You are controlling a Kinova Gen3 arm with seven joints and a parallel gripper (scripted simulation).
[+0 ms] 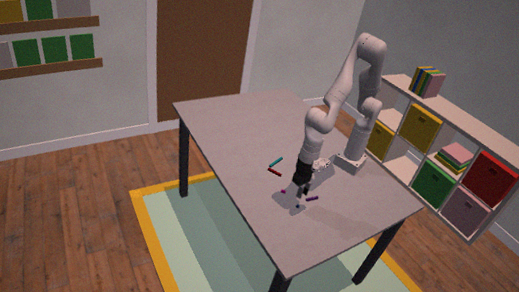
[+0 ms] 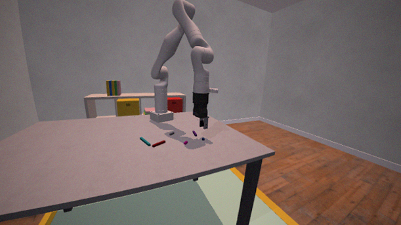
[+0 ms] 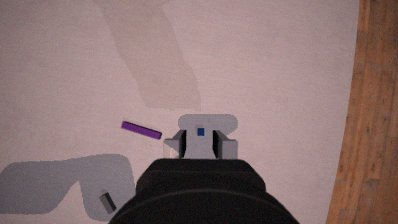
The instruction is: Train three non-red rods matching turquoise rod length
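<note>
Now: the blue rod 80 mm below my hand. From my hand the other things lie so: grey rod (130 mm to the right, 130 mm behind, 80 mm below); then magenta rod (100 mm to the right, 80 mm below, 10 mm ahead); then purple rod (90 mm behind, 80 mm below, 10 mm to the right).
</note>
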